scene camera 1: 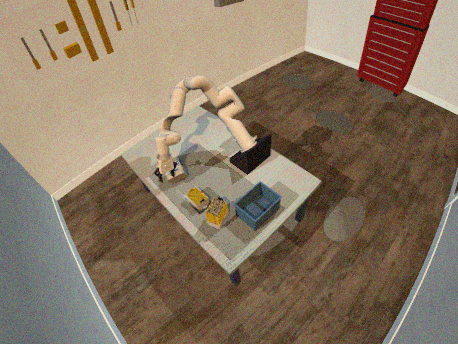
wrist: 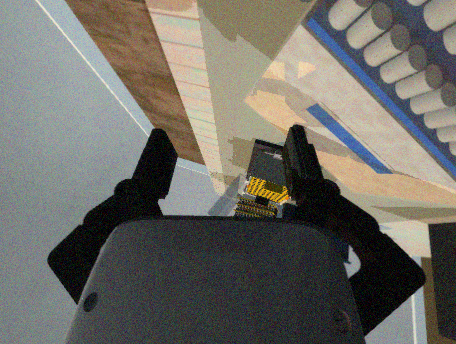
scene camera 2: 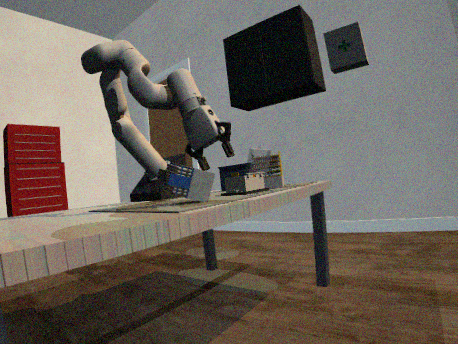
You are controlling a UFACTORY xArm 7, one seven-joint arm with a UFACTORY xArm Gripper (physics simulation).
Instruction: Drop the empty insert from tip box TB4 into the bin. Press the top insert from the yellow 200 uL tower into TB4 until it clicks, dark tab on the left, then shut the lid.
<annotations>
my gripper: open, touches a blue tip box
</annotations>
